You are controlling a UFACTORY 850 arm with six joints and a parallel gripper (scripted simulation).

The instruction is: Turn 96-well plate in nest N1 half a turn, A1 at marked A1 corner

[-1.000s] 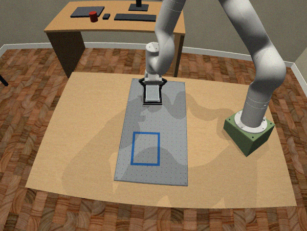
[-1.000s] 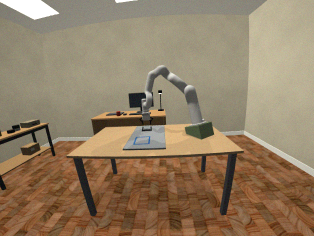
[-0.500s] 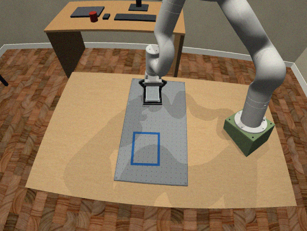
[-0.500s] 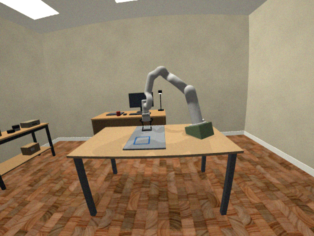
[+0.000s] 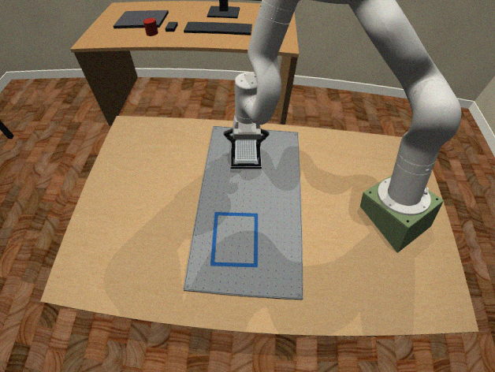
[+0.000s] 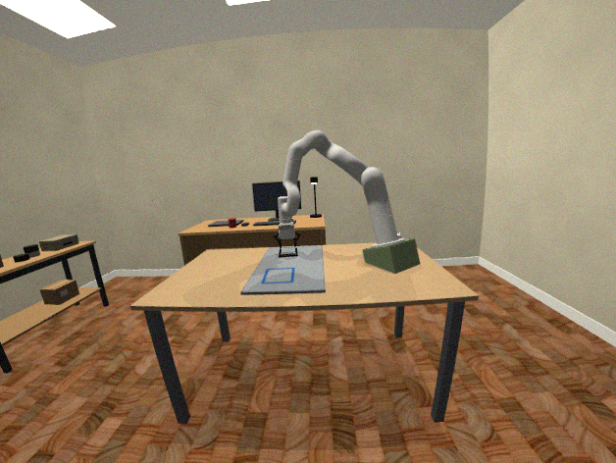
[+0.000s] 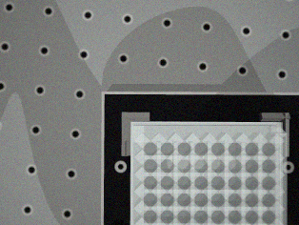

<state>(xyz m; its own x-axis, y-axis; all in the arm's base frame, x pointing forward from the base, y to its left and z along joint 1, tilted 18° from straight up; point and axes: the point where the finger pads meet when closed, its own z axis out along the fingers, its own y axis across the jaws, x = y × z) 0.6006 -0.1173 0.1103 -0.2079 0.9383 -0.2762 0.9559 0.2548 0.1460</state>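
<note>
Now: the 96-well plate 30 mm below my hand. Also, from my hand: plate nest (40 mm below).
</note>
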